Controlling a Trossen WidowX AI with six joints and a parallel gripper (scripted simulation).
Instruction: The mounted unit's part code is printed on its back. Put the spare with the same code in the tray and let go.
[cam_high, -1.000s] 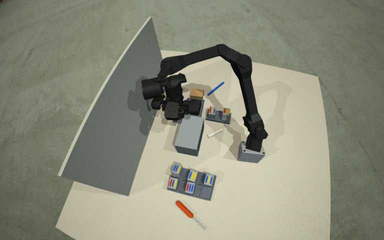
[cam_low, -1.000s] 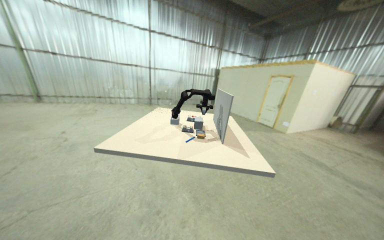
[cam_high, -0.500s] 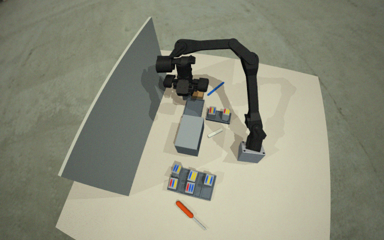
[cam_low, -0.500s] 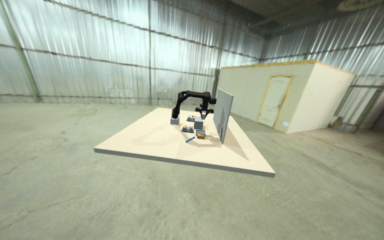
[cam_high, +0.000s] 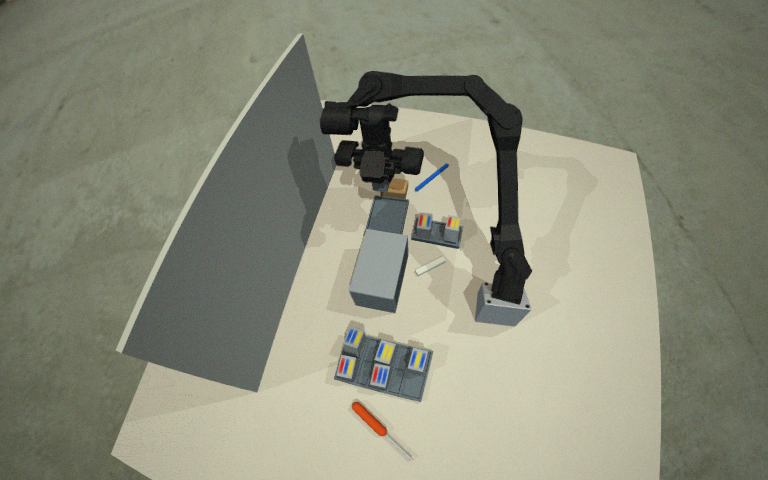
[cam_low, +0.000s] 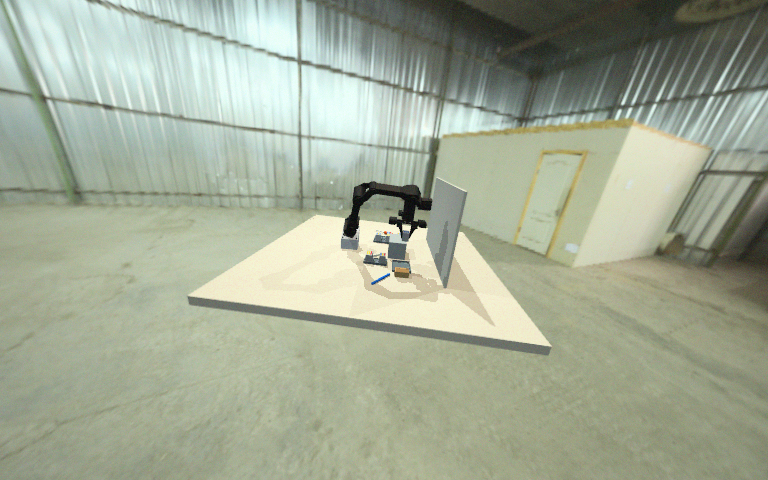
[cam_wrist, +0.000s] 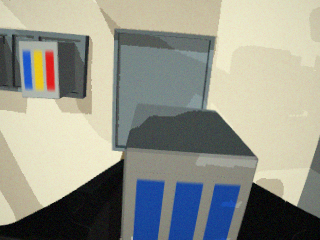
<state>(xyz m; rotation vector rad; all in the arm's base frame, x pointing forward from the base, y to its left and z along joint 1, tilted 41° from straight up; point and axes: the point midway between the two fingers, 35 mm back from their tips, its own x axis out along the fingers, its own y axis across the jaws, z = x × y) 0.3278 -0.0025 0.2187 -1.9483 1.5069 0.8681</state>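
Right now the grey tray is 16 cm below my gripper tip. From my gripper tip the other things lie so: blue pen 18 cm to the right, 16 cm below, 7 cm behind; mounted unit 18 cm to the left, 11 cm below, 6 cm behind; dark panel 21 cm to the left, 17 cm ahead, 6 cm above.
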